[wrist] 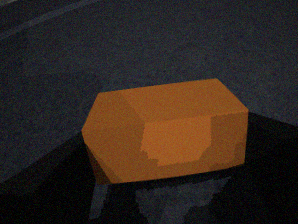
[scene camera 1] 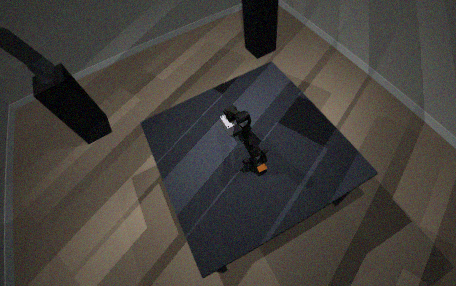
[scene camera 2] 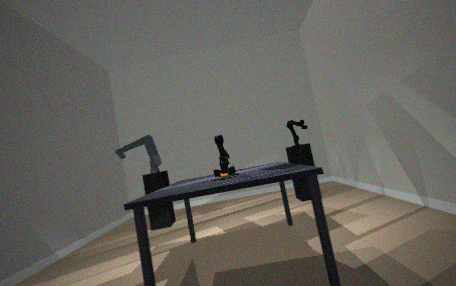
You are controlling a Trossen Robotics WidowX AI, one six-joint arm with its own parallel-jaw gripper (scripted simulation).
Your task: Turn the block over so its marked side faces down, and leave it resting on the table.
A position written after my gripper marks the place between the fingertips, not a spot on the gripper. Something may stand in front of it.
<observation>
My gripper (wrist: 165, 130) carries an orange block (wrist: 145, 133).
</observation>
